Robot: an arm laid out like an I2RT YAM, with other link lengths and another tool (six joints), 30 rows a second.
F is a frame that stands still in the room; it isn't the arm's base.
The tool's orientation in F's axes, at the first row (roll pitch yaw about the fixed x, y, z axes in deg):
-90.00, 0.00, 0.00
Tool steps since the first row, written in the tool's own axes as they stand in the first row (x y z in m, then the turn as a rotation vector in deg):
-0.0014, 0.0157, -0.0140, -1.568, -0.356, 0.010
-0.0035, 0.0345, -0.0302, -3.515, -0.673, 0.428
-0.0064, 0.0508, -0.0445, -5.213, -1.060, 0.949
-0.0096, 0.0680, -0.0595, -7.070, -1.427, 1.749
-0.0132, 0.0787, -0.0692, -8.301, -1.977, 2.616
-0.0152, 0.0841, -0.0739, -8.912, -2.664, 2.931
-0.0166, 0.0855, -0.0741, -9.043, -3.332, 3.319
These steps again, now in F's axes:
-0.0014, -0.0140, -0.0157, -1.568, 0.010, 0.356
-0.0035, -0.0302, -0.0345, -3.515, 0.428, 0.673
-0.0064, -0.0445, -0.0508, -5.213, 0.949, 1.060
-0.0096, -0.0595, -0.0680, -7.070, 1.749, 1.427
-0.0132, -0.0692, -0.0787, -8.301, 2.616, 1.977
-0.0152, -0.0739, -0.0841, -8.912, 2.931, 2.664
-0.0166, -0.0741, -0.0855, -9.043, 3.319, 3.332

